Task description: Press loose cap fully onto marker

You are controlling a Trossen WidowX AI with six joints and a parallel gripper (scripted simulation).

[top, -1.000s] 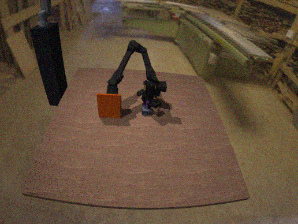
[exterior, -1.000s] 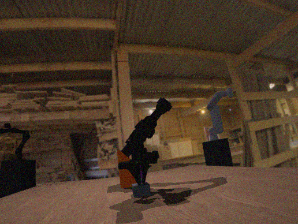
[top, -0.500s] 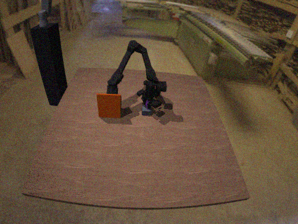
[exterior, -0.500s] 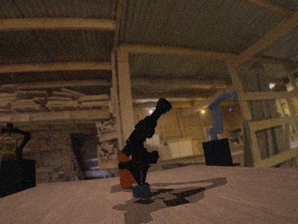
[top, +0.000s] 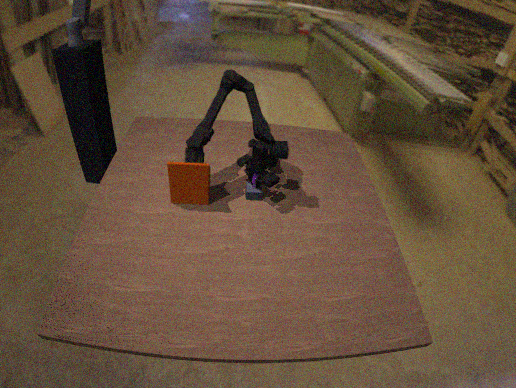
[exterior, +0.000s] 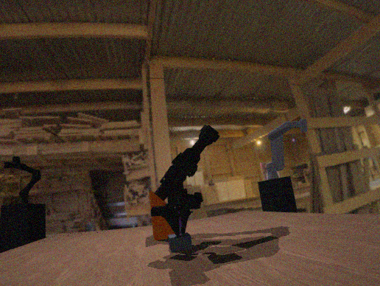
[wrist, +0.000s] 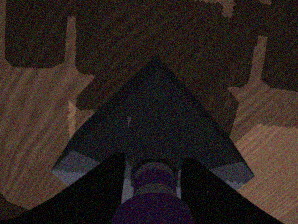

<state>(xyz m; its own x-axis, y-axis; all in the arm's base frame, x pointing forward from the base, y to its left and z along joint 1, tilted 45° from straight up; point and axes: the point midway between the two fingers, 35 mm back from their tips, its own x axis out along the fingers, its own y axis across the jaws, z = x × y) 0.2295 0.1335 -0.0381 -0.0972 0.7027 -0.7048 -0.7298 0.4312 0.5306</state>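
Now: the holder block 10 mm to the right of my gripper tip and 20 mm below it. Round my gripper tip: purple cap (10 mm to the right, 50 mm above).
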